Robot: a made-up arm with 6 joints.
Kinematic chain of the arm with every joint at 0, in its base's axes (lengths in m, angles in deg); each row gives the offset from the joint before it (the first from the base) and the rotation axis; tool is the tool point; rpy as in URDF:
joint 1: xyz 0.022 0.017 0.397 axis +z
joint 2: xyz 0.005 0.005 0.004 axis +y
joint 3: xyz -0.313 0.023 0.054 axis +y
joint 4: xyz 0.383 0.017 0.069 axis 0.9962 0 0.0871
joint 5: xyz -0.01 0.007 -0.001 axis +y
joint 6: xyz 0.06 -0.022 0.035 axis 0.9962 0 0.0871
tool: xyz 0 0.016 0.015 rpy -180 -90 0
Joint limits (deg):
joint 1: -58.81..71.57
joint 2: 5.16..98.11
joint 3: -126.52..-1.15
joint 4: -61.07..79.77
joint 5: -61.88..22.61
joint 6: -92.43..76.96
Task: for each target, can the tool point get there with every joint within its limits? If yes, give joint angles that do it. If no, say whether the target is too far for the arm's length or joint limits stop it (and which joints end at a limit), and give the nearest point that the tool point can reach.
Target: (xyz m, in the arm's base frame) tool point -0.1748 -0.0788 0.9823
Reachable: yes | joints 27.99 25.67 -91.10 33.53 -52.24 -17.35
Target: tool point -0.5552 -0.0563 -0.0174
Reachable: no: joint limits stop it (at a limit: joint 1, joint 2, joint 3, joint 4) | nearest point -0.0143 0.1745 0.2635 | short by 0.652 m
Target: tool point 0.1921 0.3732 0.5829
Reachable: yes | joints 61.71 72.65 -44.19 66.63 10.69 -7.66
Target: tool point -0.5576 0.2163 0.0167
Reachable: no: joint limits stop it (at a limit: joint 1, joint 2, joint 3, joint 4) | nearest point -0.0263 0.1925 0.2797 | short by 0.593 m
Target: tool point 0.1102 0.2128 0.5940
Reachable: yes | joints 48.13 31.18 -15.38 -22.95 -13.41 -60.13
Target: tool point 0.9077 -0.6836 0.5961
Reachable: no: too far | nearest point 0.4640 -0.3326 0.6552 | short by 0.569 m
